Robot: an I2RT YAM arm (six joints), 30 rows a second.
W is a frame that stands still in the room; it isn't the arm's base.
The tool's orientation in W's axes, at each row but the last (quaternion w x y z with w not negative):
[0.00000, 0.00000, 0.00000, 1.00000]
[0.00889, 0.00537, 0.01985, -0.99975]
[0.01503, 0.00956, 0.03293, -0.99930]
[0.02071, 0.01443, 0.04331, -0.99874]
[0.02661, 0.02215, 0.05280, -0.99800]
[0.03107, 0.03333, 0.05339, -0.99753]
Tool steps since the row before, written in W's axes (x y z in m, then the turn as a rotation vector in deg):
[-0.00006, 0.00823, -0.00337, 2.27, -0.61, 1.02]
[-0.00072, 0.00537, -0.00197, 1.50, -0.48, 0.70]
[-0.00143, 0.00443, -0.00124, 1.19, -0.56, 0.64]
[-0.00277, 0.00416, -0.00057, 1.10, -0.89, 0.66]
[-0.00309, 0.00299, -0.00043, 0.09, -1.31, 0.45]
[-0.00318, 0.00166, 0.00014, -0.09, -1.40, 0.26]
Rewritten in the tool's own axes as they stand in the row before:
[0.00006, -0.00823, -0.00337, -2.27, 0.61, 1.02]
[0.00065, -0.00530, -0.00217, -1.50, 0.48, 0.70]
[0.00132, -0.00438, -0.00150, -1.19, 0.55, 0.65]
[0.00262, -0.00421, -0.00086, -1.08, 0.88, 0.71]
[0.00295, -0.00310, -0.00062, -0.04, 1.26, 0.58]
[0.00306, -0.00187, 0.00016, 0.15, 1.36, 0.42]

